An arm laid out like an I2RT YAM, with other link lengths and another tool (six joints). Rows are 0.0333 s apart.
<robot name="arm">
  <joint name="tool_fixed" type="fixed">
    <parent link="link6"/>
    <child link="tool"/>
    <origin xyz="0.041 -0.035 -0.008" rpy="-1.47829 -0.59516 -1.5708"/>
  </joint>
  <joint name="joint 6" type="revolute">
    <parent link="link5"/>
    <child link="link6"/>
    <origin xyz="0.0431 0 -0.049"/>
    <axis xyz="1 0 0"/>
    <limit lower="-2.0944" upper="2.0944"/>
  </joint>
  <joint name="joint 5" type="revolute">
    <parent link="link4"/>
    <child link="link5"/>
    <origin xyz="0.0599 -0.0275 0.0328"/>
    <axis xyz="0 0 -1"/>
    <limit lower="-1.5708" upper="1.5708"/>
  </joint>
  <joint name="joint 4" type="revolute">
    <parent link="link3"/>
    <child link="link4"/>
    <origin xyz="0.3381 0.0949 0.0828"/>
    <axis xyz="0 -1 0"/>
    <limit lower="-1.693" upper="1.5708"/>
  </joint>
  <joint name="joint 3" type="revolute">
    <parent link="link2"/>
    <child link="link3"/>
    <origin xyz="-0.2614 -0.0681 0"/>
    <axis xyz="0 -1 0"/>
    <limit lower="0" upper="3.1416"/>
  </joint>
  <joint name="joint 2" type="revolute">
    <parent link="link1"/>
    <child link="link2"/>
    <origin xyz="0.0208 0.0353 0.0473"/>
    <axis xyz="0 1 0"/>
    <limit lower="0" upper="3.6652"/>
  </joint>
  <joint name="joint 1" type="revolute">
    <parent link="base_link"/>
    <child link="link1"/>
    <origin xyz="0 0 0.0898"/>
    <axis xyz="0 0 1"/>
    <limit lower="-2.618" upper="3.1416"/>
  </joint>
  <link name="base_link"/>
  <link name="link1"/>
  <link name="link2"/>
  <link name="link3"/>
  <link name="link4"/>
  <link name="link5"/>
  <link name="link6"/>
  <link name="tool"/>
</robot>
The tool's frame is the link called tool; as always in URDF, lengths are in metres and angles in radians.
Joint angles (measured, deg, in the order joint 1, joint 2, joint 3, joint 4, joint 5, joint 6), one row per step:
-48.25, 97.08, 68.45, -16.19, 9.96, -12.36
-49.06, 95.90, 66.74, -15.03, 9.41, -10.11
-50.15, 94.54, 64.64, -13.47, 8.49, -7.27
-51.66, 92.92, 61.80, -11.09, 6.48, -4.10
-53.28, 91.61, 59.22, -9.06, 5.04, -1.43
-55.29, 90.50, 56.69, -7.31, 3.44, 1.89
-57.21, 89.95, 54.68, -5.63, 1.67, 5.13
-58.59, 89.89, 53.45, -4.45, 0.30, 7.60
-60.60, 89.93, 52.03, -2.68, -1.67, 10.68
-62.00, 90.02, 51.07, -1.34, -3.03, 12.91
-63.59, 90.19, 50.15, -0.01, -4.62, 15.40
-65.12, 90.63, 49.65, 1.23, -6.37, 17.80
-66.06, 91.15, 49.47, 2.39, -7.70, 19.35
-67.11, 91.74, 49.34, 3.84, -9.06, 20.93
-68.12, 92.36, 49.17, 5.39, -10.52, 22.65
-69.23, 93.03, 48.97, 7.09, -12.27, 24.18
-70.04, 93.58, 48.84, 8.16, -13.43, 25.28
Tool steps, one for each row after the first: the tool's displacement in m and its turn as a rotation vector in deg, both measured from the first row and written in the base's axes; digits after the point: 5 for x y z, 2 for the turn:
-0.00829, 0.00050, -0.00290, 0.54, -2.14, -1.97
-0.01838, 0.00080, -0.00727, 1.31, -4.99, -4.34
-0.03030, 0.00107, -0.01468, 2.46, -8.81, -6.51
-0.04310, 0.00057, -0.02257, 3.42, -11.76, -8.84
-0.05817, -0.00047, -0.03240, 4.96, -14.94, -11.90
-0.07094, -0.00213, -0.04260, 6.64, -18.08, -14.69
-0.07938, -0.00358, -0.05083, 8.05, -20.39, -16.74
-0.09075, -0.00682, -0.06056, 9.67, -23.59, -19.33
-0.09850, -0.00897, -0.06730, 10.75, -25.92, -21.16
-0.10705, -0.01140, -0.07439, 12.06, -28.50, -23.18
-0.11420, -0.01486, -0.08044, 13.39, -31.13, -24.93
-0.11767, -0.01796, -0.08441, 14.17, -33.05, -25.77
-0.12156, -0.02205, -0.08801, 14.74, -35.16, -26.61
-0.12510, -0.02579, -0.09193, 15.42, -37.40, -27.38
-0.12899, -0.02980, -0.09605, 16.11, -39.67, -27.84
-0.13219, -0.03240, -0.09958, 16.71, -41.13, -28.32

